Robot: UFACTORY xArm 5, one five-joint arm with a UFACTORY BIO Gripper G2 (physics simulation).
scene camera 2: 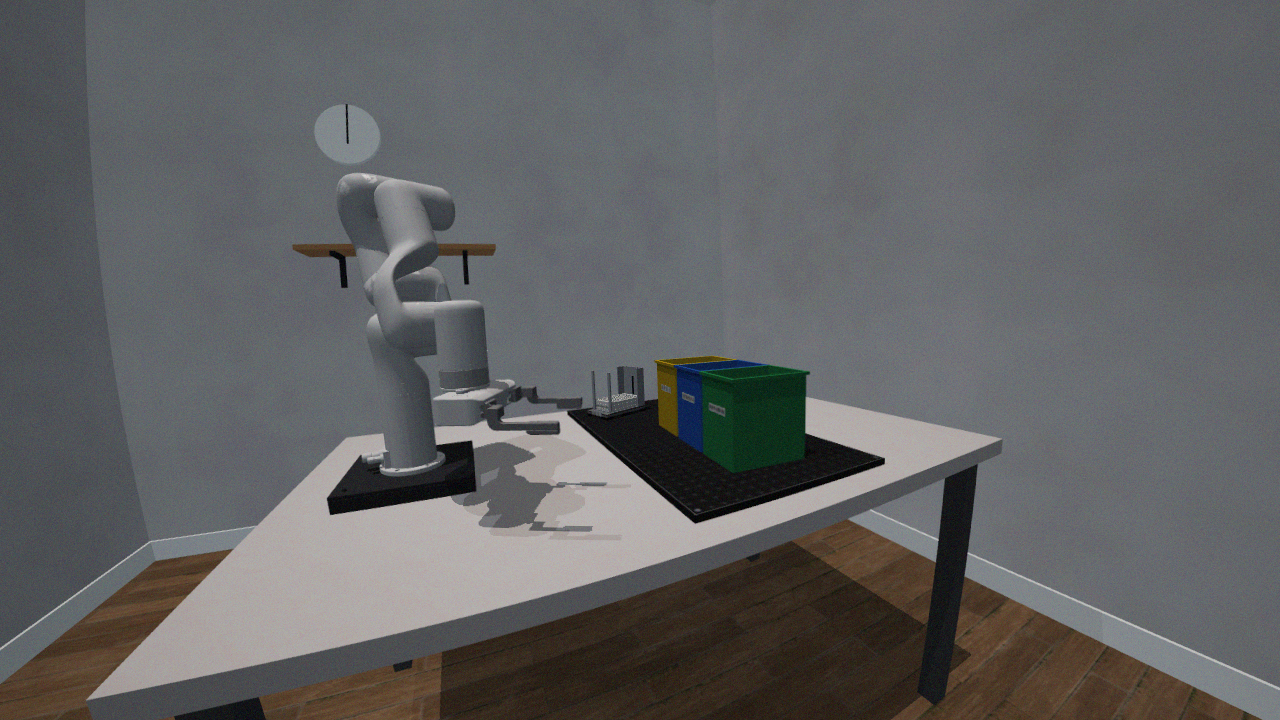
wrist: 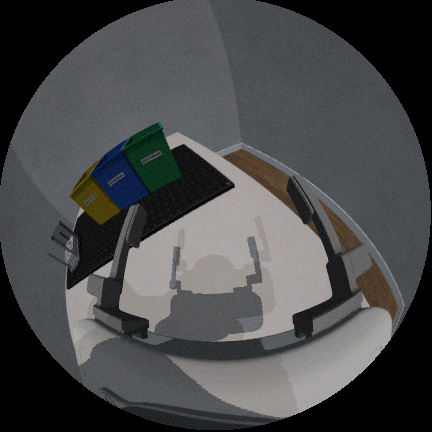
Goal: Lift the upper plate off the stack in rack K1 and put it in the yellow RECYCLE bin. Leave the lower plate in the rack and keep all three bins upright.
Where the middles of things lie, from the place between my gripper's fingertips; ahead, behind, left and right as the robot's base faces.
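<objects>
Counted from my hand: green bin (scene camera 2: 753, 417) 390 mm ahead, 60 mm below; blue bin (scene camera 2: 689, 382) 130 mm to the left, 410 mm ahead, 60 mm below; yellow bin (scene camera 2: 666, 373) 260 mm to the left, 440 mm ahead, 60 mm below.
</objects>
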